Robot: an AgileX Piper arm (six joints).
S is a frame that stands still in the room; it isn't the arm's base.
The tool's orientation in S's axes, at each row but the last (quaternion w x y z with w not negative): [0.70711, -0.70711, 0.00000, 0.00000]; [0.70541, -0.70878, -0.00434, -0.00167]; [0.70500, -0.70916, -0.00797, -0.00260]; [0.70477, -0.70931, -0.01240, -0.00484]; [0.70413, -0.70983, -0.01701, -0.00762]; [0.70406, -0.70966, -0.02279, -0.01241]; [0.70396, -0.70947, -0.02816, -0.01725]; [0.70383, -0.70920, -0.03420, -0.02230]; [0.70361, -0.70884, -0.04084, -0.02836]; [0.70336, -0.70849, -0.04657, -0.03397]
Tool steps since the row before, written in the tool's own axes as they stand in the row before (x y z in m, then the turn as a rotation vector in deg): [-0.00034, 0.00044, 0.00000, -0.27, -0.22, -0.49]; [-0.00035, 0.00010, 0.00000, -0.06, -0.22, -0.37]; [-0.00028, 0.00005, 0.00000, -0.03, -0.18, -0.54]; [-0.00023, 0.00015, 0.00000, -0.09, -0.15, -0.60]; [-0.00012, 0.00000, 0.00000, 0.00, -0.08, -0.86]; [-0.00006, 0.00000, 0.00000, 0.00, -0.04, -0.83]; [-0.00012, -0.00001, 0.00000, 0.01, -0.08, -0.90]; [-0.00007, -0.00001, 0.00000, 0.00, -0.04, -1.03]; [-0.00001, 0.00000, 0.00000, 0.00, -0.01, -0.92]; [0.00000, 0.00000, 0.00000, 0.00, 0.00, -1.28]
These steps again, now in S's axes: [-0.00034, 0.00000, -0.00044, -0.27, -0.49, 0.22]; [-0.00035, 0.00000, -0.00010, -0.06, -0.37, 0.22]; [-0.00028, 0.00000, -0.00005, -0.03, -0.54, 0.18]; [-0.00023, 0.00000, -0.00016, -0.09, -0.60, 0.15]; [-0.00012, 0.00000, 0.00000, 0.01, -0.86, 0.09]; [-0.00006, 0.00000, 0.00000, 0.01, -0.83, 0.05]; [-0.00012, 0.00000, 0.00000, 0.02, -0.90, 0.09]; [-0.00007, 0.00000, 0.00000, 0.01, -1.03, 0.05]; [-0.00001, 0.00000, 0.00000, 0.01, -0.92, 0.02]; [0.00000, 0.00000, 0.00000, 0.02, -1.28, 0.01]
